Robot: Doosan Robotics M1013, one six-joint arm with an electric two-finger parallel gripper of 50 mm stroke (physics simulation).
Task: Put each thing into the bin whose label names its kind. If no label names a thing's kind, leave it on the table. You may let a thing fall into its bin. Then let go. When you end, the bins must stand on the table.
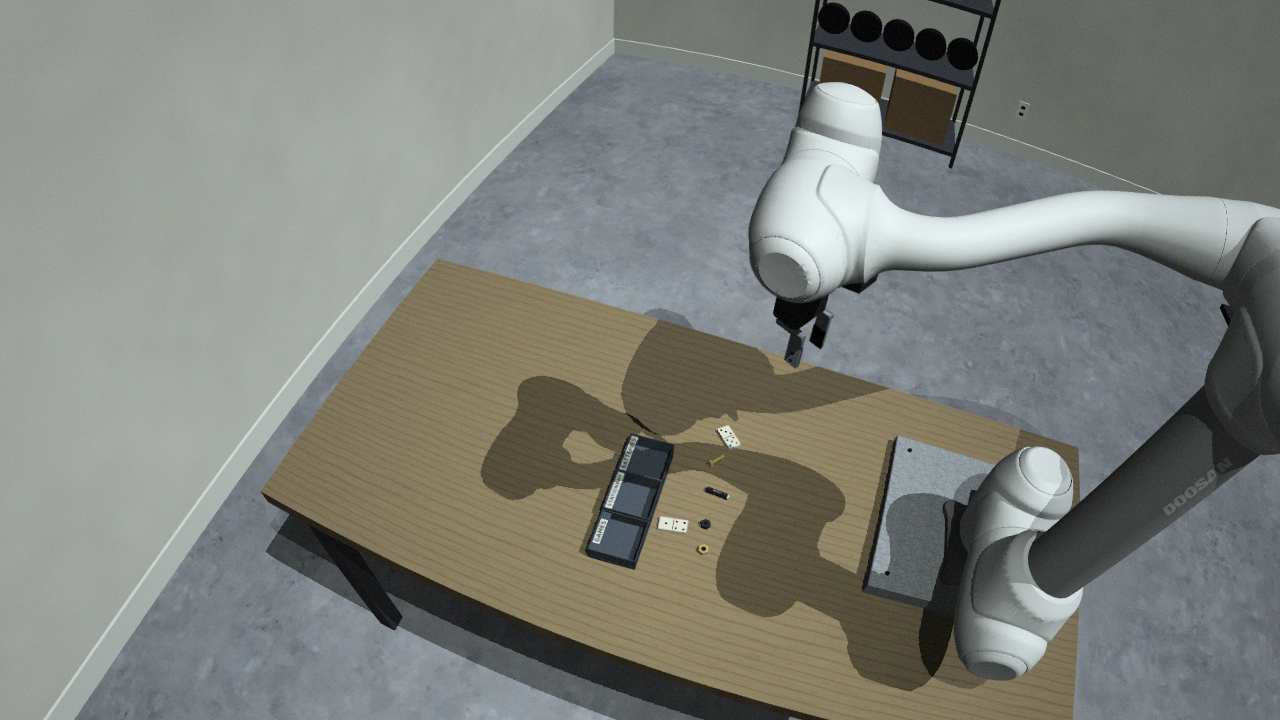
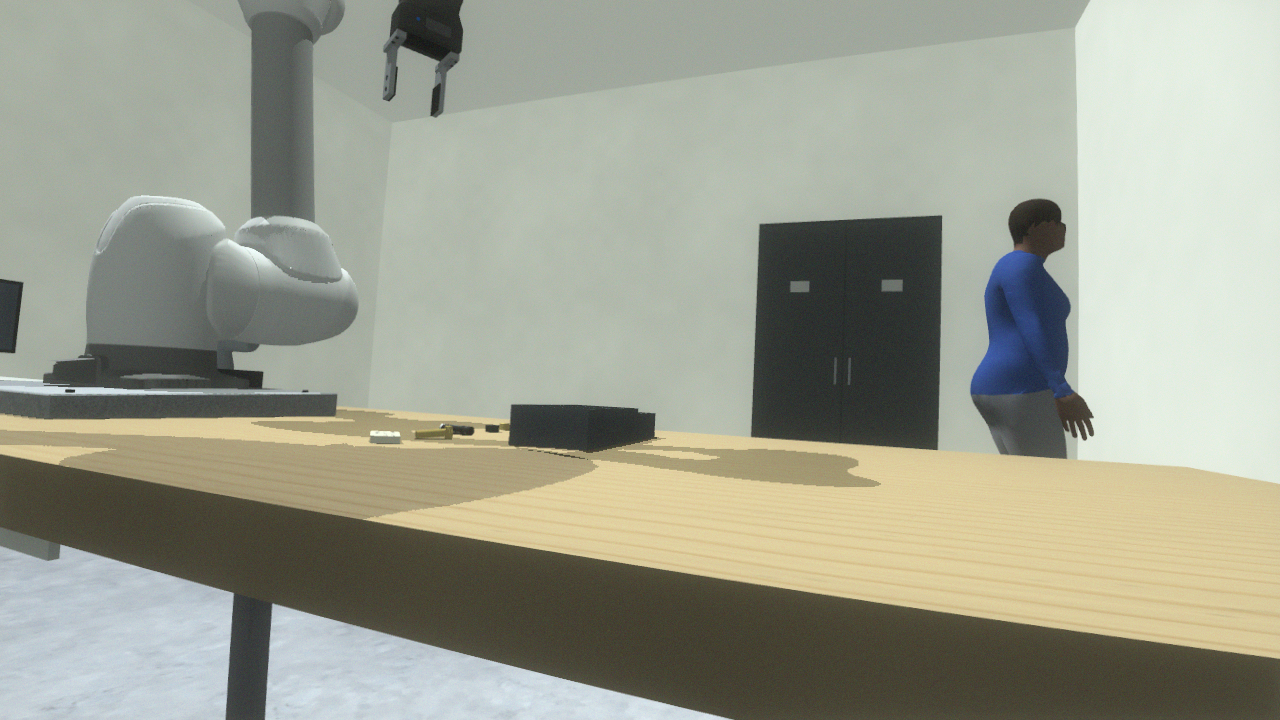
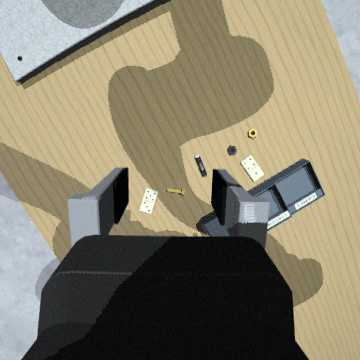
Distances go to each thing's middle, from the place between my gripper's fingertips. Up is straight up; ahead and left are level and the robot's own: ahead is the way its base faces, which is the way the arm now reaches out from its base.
Scene:
I see my gripper 22 cm short of the dark three-bin row [image 1: 620, 533], 8 cm to the right of it and 37 cm above it.

